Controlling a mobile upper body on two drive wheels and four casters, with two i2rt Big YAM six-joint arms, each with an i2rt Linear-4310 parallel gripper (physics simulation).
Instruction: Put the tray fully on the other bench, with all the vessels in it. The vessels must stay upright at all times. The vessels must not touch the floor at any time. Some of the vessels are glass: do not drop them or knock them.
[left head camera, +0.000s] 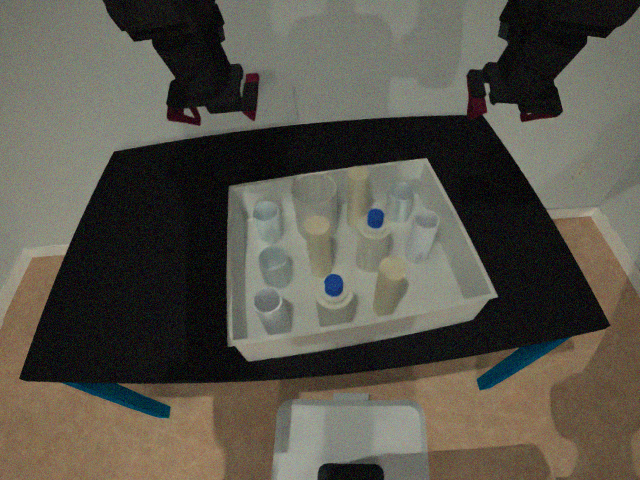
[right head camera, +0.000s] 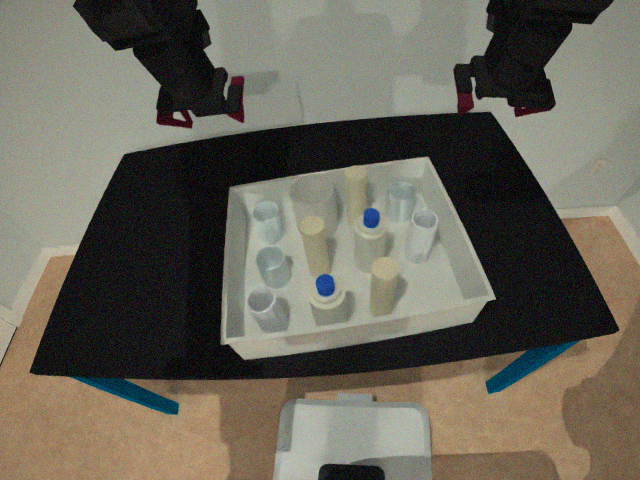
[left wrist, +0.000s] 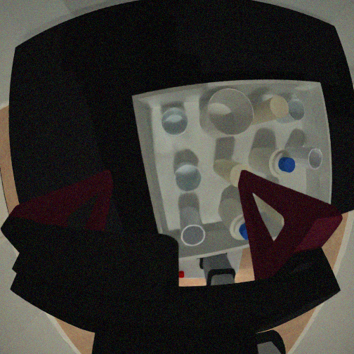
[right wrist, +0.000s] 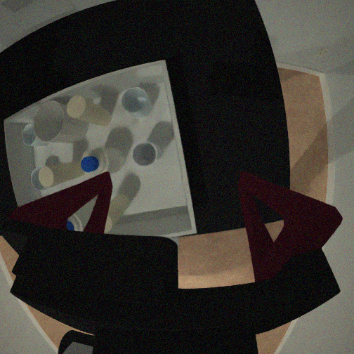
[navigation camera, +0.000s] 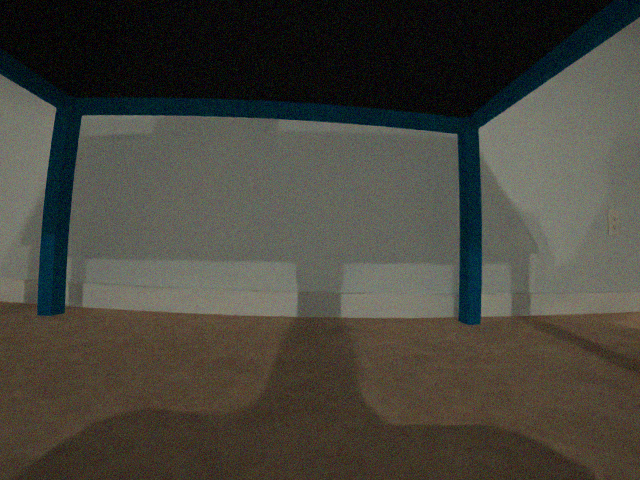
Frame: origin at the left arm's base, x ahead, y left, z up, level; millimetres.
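Seen in the pictures: left gripper, between the fingertips: (left head camera: 226, 119) (right head camera: 216, 122); right gripper, between the fingertips: (left head camera: 495, 117) (right head camera: 487, 112).
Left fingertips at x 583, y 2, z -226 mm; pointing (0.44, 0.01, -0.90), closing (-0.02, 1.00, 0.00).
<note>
Offsets run from my left fingertips to a thing's top centre. Level surfaces: height alone.
A white tray {dx -19, dy -203, dz -292 mm} (left head camera: 310, 339) (right head camera: 310, 338) (left wrist: 152, 170) (right wrist: 155, 218) rests on a black-topped bench {dz -422 mm} (left head camera: 129, 258) (right head camera: 129, 258). In it stand upright two blue-capped bottles {dx -6, dy -264, dz -241 mm} (left head camera: 373, 250), three cream cylinders {dx -35, dy -140, dz -241 mm} (left head camera: 319, 250), a large clear beaker {dx +106, dy -123, dz -273 mm} (left head camera: 314, 204) and several small clear or pale vessels {dx -57, dy -33, dz -329 mm} (left head camera: 275, 266). My left gripper (left head camera: 225, 120) (right head camera: 217, 122) (left wrist: 175, 176) is open and empty. My right gripper (left head camera: 498, 117) (right head camera: 490, 113) (right wrist: 174, 178) is open and empty. Both appear near the bench's far edge in the head views, apart from the tray. The other bench does not show.
A grey wall (left head camera: 330, 67) (navigation camera: 268, 196) stands behind the bench. Blue bench legs (left head camera: 522, 361) (navigation camera: 469, 222) show at its corners. My pale base (left head camera: 351, 434) (right head camera: 354, 434) is close to the near edge, on the brown floor {dz -1184 mm} (left head camera: 248, 423).
</note>
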